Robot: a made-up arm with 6 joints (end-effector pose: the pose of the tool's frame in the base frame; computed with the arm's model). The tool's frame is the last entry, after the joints. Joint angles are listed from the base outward.
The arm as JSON. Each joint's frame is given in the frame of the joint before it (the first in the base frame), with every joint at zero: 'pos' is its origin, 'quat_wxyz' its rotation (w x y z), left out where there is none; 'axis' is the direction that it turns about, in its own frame. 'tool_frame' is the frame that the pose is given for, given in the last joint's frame.
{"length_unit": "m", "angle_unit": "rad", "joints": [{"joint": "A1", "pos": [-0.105, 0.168, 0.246], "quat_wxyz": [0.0, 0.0, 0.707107, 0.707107], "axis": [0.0, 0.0, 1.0]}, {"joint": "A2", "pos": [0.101, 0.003, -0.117], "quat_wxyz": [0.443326, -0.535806, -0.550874, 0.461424], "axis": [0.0, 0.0, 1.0]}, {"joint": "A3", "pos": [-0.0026, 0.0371, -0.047], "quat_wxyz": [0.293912, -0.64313, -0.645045, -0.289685], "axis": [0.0, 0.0, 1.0]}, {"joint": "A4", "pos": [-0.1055, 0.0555, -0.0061], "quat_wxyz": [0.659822, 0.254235, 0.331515, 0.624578], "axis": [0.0, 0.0, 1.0]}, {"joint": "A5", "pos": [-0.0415, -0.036, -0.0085], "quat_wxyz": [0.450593, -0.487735, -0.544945, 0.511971], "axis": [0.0, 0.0, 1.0]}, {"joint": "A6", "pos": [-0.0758, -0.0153, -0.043], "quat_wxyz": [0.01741, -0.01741, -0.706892, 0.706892], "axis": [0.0, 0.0, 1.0]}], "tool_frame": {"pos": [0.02, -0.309, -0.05], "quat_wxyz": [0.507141, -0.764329, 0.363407, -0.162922]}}
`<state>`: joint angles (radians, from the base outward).
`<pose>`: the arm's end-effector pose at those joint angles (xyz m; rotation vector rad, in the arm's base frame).
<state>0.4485 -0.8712 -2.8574 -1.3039 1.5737 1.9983</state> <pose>-0.5087 0.0309 0.3516 0.0723 2.1898 0.7908</pose>
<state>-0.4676 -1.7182 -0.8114 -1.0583 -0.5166 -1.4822</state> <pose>-0.3210 0.3189 0.3051 -1.0536 -2.8258 -0.0142</pose>
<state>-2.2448 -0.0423 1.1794 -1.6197 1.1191 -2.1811</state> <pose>-0.0075 0.2647 0.2848 1.4985 0.3827 1.1777</pose>
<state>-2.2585 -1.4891 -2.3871 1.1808 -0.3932 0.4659</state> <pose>-0.0740 -0.0951 0.4670 0.3108 -1.7014 -0.5833</pose>
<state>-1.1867 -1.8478 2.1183 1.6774 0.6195 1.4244</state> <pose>-0.2559 -0.1349 -0.2704 0.9511 0.4917 -2.4633</pose>
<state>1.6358 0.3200 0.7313 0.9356 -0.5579 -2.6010</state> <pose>-0.1141 0.1290 0.7280 0.7681 -2.3863 -0.2343</pose>
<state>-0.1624 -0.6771 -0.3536 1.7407 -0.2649 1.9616</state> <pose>-0.4223 0.4279 0.5343 -0.5264 -2.7619 0.4768</pose>
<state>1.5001 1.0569 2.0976 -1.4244 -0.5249 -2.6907</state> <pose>0.0693 0.1750 0.3862 -0.9238 -1.1906 0.1337</pose>
